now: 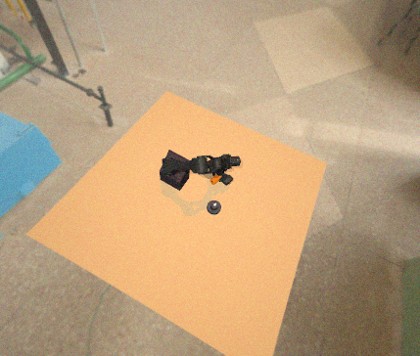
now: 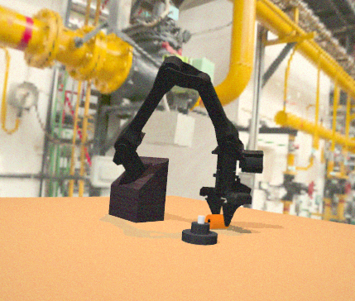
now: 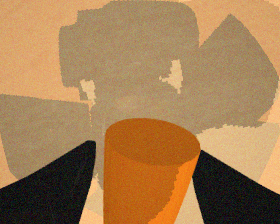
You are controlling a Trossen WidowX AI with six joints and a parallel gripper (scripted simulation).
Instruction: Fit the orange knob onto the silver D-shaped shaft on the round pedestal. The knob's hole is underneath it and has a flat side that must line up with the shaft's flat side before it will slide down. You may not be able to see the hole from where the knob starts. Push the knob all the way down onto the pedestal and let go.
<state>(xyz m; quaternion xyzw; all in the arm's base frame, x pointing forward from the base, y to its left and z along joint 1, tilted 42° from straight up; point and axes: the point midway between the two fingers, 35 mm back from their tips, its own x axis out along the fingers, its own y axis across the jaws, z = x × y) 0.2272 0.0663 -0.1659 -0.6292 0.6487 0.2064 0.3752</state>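
Right now my gripper tip is 10 mm below the orange knob. From my gripper tip the other things lie so: round black pedestal 170 mm to the right, 90 mm ahead, 20 mm above.
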